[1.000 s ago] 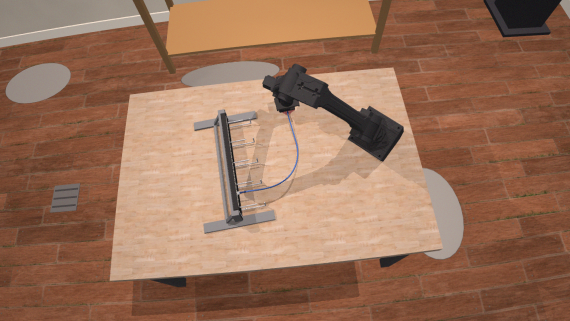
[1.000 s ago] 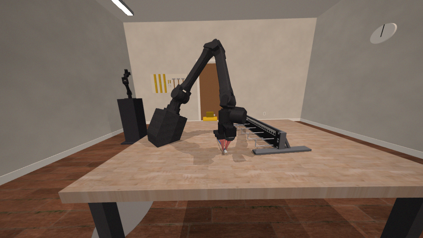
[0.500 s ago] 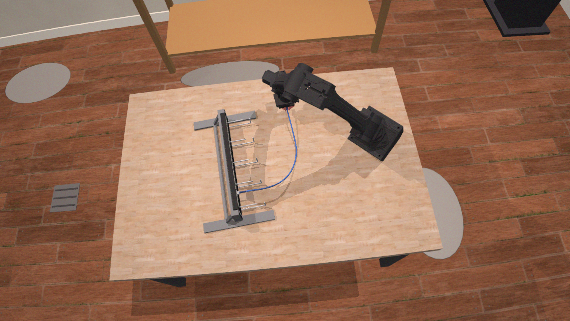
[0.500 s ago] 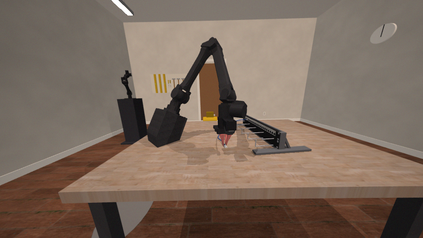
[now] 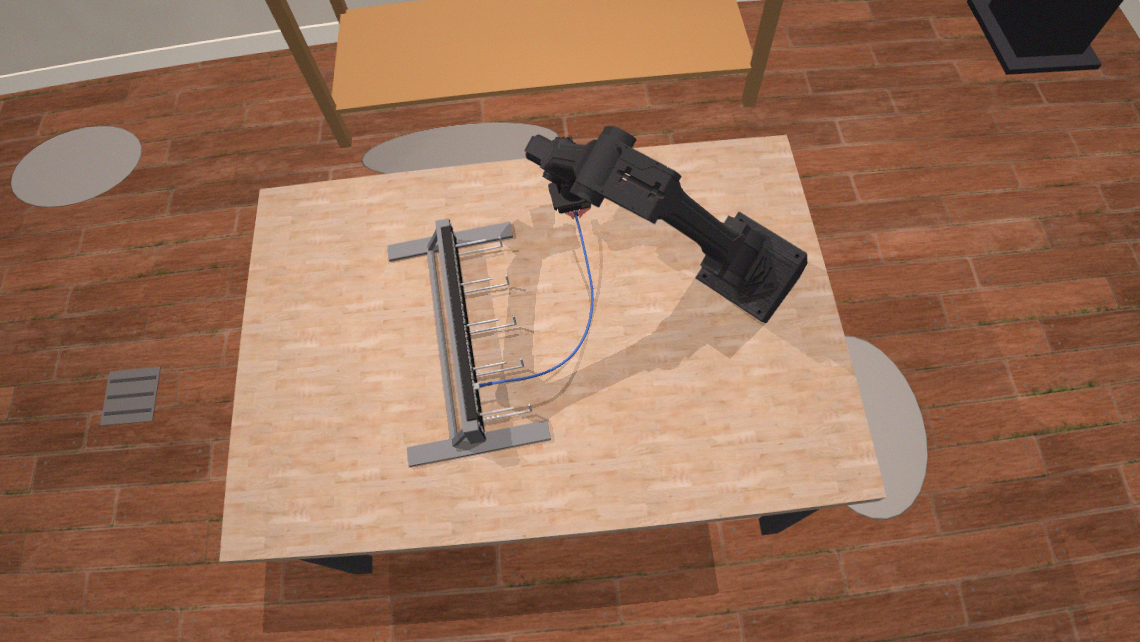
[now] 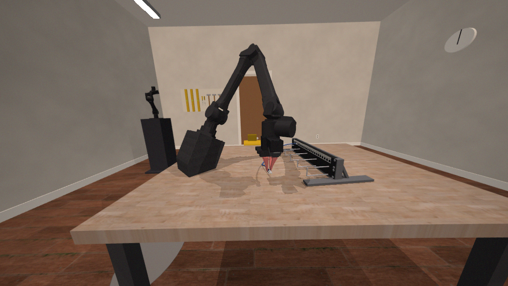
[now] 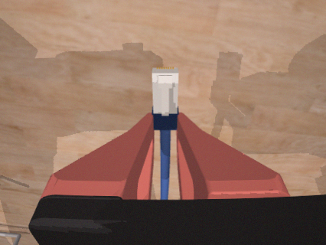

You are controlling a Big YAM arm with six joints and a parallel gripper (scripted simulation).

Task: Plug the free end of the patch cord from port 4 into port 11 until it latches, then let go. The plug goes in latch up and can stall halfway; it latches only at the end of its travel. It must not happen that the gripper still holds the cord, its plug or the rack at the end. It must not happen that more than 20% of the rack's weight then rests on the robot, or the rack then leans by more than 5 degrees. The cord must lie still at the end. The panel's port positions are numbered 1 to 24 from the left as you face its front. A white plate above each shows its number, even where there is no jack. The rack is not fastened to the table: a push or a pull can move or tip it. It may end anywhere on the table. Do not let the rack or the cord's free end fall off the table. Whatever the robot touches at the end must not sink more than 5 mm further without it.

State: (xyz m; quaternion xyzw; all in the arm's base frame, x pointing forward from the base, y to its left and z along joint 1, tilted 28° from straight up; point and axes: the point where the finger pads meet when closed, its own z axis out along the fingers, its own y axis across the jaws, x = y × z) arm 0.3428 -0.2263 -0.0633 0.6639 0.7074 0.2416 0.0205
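Now: hand 20 mm to the left of the white plug.
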